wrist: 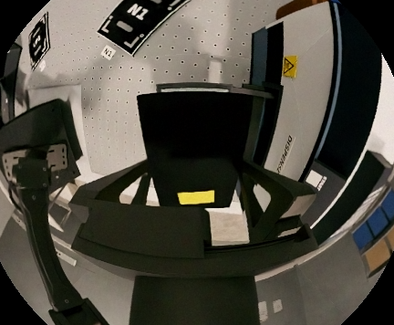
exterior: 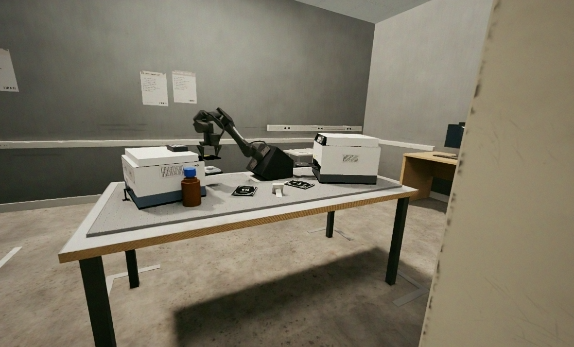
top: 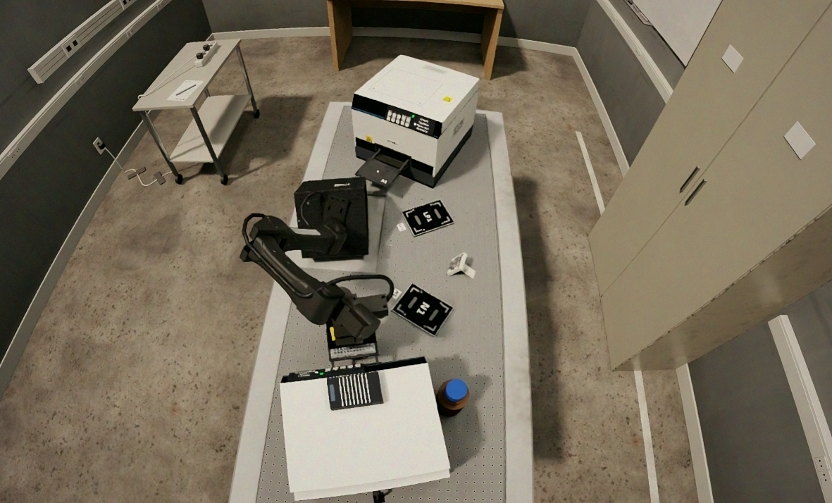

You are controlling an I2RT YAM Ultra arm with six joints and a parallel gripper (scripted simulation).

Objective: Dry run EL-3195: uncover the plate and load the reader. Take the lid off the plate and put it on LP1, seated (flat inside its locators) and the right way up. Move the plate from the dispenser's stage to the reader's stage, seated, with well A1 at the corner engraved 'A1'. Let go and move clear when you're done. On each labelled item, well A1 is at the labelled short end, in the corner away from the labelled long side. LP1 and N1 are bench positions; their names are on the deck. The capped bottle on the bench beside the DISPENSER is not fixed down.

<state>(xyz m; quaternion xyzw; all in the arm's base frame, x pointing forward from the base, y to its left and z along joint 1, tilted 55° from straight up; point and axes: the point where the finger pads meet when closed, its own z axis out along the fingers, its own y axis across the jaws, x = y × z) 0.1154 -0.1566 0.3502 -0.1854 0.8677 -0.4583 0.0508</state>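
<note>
The well plate is 80 mm below my hand. Round my hand: blue-capped bottle (290 mm ahead, 130 mm to the right, 70 mm below); black plate (right at my hand).
</note>
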